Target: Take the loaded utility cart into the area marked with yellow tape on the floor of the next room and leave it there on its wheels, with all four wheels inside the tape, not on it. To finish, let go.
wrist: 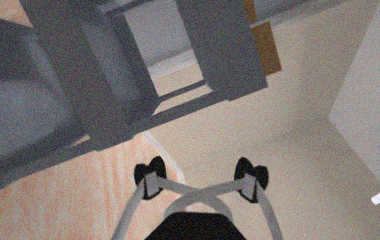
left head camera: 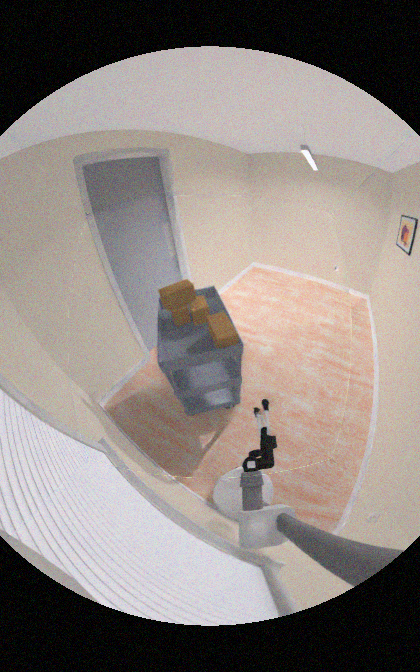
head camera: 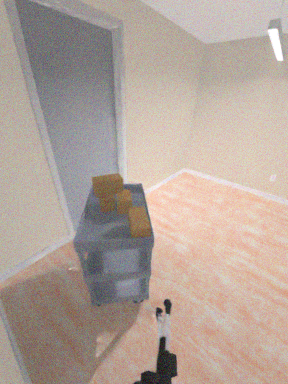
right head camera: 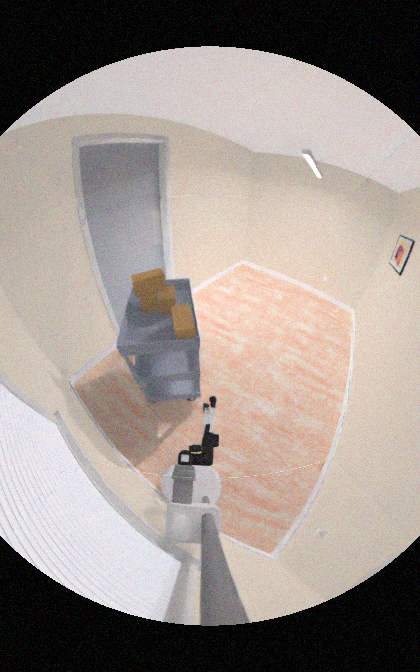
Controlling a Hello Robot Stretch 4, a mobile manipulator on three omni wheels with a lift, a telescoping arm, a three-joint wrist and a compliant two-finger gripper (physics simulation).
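Places are measured from the robot's base along level axes (x ahead, y left, z up), in centimetres.
Where they show: gripper, fingertip midpoint: (wrist: 200,170) (head camera: 163,303).
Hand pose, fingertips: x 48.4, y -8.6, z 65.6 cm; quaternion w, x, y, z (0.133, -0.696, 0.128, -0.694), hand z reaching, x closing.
Note:
Each offset is from my fingertips to the top centre of the thing. Level surfaces: height alone.
The grey utility cart (head camera: 115,243) (left head camera: 175,345) (right head camera: 160,345) (wrist: 225,55) stands upright before the doorway, its near end towards me. Several brown boxes lie on its top shelf, among them a tall one @[dx +64.3, dy +45.0, dz +34.6 cm] (head camera: 108,185) (left head camera: 177,295) (right head camera: 149,284) at the far left and one @[dx +37.1, dy +17.5, dz +22.8 cm] (head camera: 139,222) (left head camera: 223,330) (right head camera: 184,321) at the near right. My gripper (head camera: 163,308) (left head camera: 261,407) (right head camera: 209,404) (wrist: 200,170) is open and empty, on the near side of the cart and a little to its right. In the wrist view the cart is beyond the fingertips, apart from them. The yellow tape does not show.
The doorway frame (head camera: 118,100) (left head camera: 177,225) (right head camera: 166,200) is behind the cart, with a grey space beyond. Beige walls bound the wood-toned floor @[dz -68.3 cm] (head camera: 220,260). My round white base (left head camera: 225,492) is near the left wall. A framed picture (left head camera: 406,234) (right head camera: 401,254) hangs at the right.

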